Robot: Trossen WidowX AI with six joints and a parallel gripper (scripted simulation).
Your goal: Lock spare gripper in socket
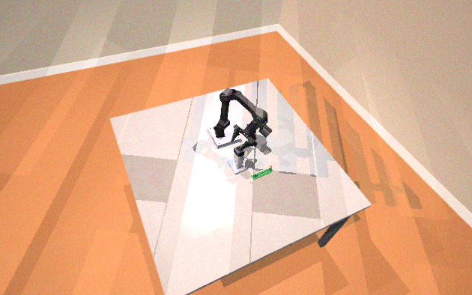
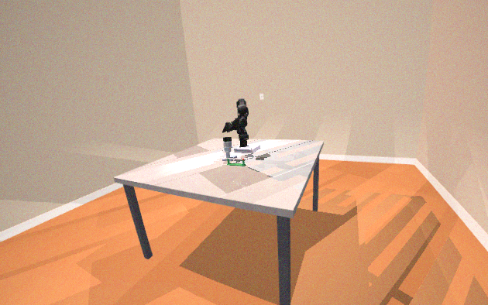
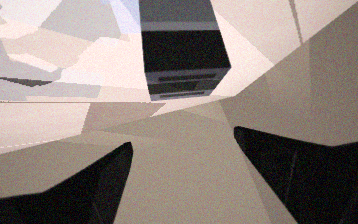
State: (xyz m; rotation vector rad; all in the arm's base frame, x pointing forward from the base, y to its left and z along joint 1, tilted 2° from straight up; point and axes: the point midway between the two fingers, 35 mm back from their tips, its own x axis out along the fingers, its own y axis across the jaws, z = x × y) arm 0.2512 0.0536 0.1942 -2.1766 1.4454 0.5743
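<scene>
My gripper tip is 190 mm above the green pin holder, 170 mm to the right of it and 90 mm short of it. From my gripper tip the other things lie so: mount: 160 mm below, 30 mm to the left, 10 mm ahead; spare gripper: 90 mm below, 30 mm to the left, 10 mm ahead.
</scene>
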